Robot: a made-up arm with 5 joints. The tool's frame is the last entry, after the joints.
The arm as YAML. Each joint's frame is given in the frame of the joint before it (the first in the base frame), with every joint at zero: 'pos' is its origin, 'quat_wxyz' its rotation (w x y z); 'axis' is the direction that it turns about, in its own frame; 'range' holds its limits. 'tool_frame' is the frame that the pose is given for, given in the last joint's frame.
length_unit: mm
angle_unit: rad
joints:
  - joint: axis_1
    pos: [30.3, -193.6, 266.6]
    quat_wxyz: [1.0, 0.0, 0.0, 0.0]
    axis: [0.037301, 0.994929, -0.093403]
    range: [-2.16, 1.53]
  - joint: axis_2
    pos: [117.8, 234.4, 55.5]
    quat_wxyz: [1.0, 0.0, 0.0, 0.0]
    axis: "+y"
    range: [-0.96, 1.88]
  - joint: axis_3
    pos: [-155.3, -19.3, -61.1]
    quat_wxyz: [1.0, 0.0, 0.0, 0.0]
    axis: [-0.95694, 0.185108, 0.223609]
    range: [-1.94, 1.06]
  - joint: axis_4
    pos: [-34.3, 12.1, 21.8]
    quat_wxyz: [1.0, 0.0, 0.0, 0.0]
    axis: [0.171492, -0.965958, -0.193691]
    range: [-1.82, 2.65]
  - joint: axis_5
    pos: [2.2, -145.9, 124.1]
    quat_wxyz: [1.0, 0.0, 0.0, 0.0]
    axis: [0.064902, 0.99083, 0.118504]
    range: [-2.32, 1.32]
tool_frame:
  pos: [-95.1, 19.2, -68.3]
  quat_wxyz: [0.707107, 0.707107, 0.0, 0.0]
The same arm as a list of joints. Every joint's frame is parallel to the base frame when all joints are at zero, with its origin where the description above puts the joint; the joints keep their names.
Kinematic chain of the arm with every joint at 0, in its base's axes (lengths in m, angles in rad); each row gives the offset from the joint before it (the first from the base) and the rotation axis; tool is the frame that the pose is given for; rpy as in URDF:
axis_1: xyz 0.0303 -0.1936 0.2666 axis 0.037301 0.994929 -0.093403
axis_2: xyz 0.1178 0.2344 0.0555 axis +y
axis_3: xyz -0.1553 -0.0193 -0.0611 axis -0.95694 0.185108 0.223609
axis_4: xyz -0.0343 0.0121 0.0218 axis 0.171492 -0.965958 -0.193691
axis_5: xyz 0.0022 -0.1459 0.1241 axis 0.064902 0.99083 0.118504
tool: xyz -0.0951 0.0192 -0.0683 rpy 1.5708 0.0000 0.0000
Joint limits (rad, base to tool): -2.1600..1.5300 -0.9600..1.8800 -1.9400..1.0600 -1.8200..2.6500 -2.3200..1.3200

